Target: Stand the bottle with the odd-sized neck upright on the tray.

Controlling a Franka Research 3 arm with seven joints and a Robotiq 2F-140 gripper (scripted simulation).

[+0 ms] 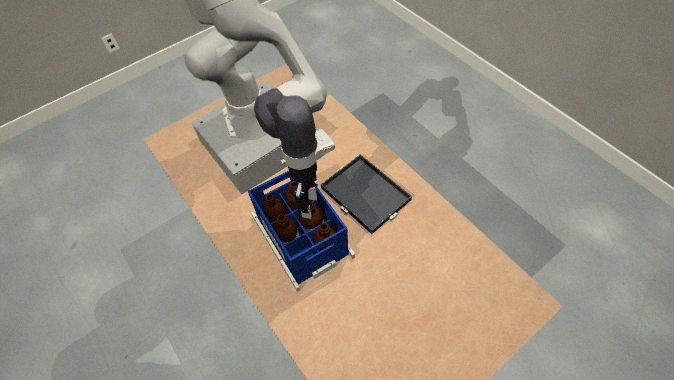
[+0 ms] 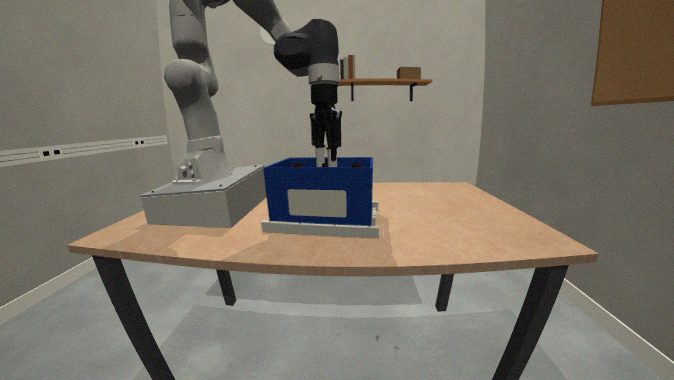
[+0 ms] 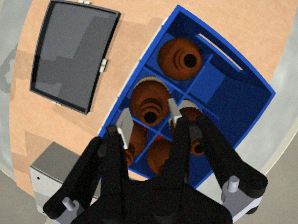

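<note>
The blue crate is 90 mm below my hand and 40 mm to the right of it. From my hand the other things lie so: bottle (90 mm to the right, 90 mm below, 80 mm behind); dark grey tray (220 mm to the left, 160 mm below, 30 mm behind).
</note>
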